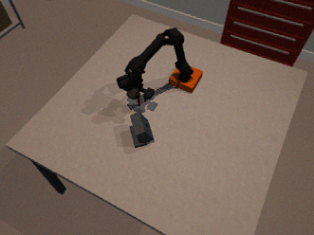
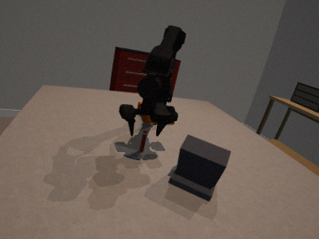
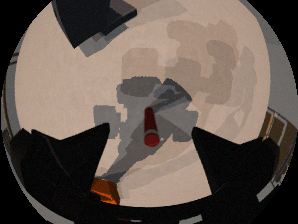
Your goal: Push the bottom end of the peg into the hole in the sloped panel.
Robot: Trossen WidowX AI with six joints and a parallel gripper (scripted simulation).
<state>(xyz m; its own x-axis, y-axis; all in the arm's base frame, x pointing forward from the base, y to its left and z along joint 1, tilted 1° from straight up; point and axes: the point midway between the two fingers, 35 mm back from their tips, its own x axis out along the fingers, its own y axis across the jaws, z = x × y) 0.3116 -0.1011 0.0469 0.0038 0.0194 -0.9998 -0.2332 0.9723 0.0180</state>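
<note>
The red peg is 10 mm below my gripper tip. The rest, counted from my gripper tip: panel: 140 mm ahead, 160 mm to the left, 20 mm above.
</note>
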